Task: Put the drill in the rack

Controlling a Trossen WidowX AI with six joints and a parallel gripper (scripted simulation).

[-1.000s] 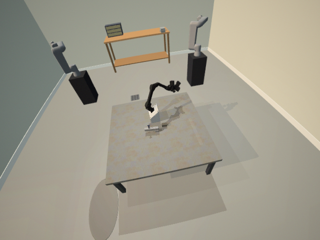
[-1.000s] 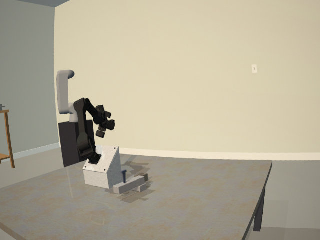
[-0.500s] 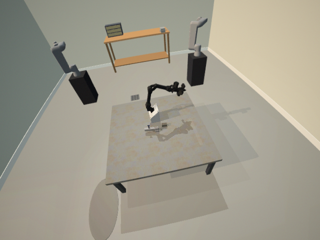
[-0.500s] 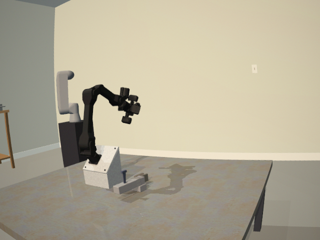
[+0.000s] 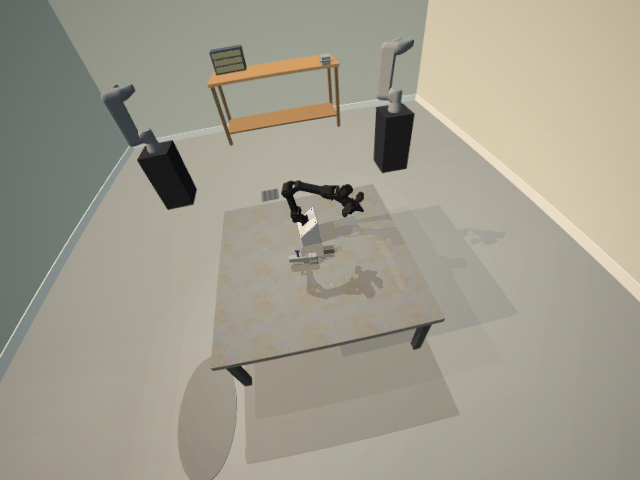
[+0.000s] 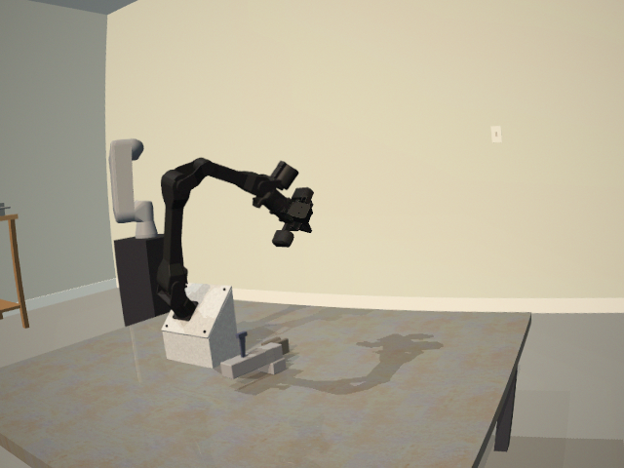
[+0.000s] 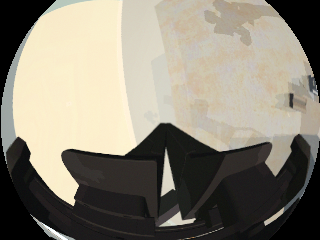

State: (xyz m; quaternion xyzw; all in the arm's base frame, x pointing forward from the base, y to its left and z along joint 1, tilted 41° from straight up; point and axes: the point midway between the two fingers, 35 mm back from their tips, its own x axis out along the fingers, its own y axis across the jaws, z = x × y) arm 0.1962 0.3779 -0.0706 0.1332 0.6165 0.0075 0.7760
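The dark blue key is 5 cm ahead of my gripper tip, 45 cm to the right of it and 21 cm below it. Round my gripper tip: grey block 5 cm ahead, 42 cm to the right, 26 cm below; drill 6 cm ahead, 40 cm to the right, 26 cm below.
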